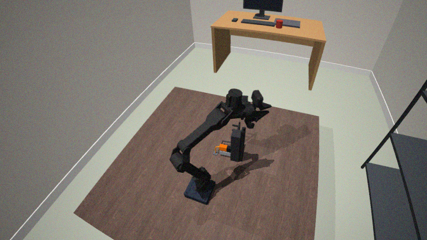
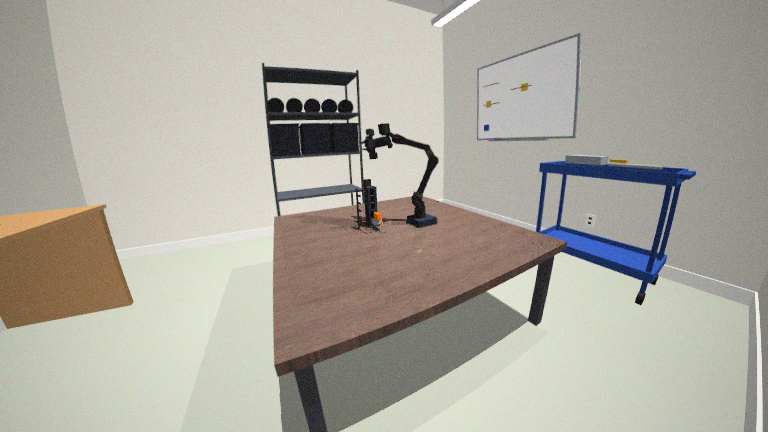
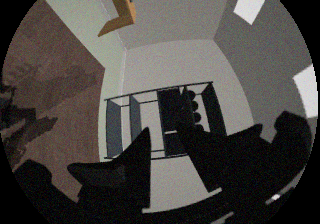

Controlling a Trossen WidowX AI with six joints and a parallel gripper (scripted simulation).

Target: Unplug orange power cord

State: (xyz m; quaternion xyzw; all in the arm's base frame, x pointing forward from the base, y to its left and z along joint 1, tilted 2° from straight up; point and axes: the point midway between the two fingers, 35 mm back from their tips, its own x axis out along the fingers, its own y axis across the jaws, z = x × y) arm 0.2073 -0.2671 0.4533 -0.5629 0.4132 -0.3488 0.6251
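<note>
The orange plug is 5 cm ahead of my gripper tip, 21 cm to the left of it and 39 cm below it.
</note>
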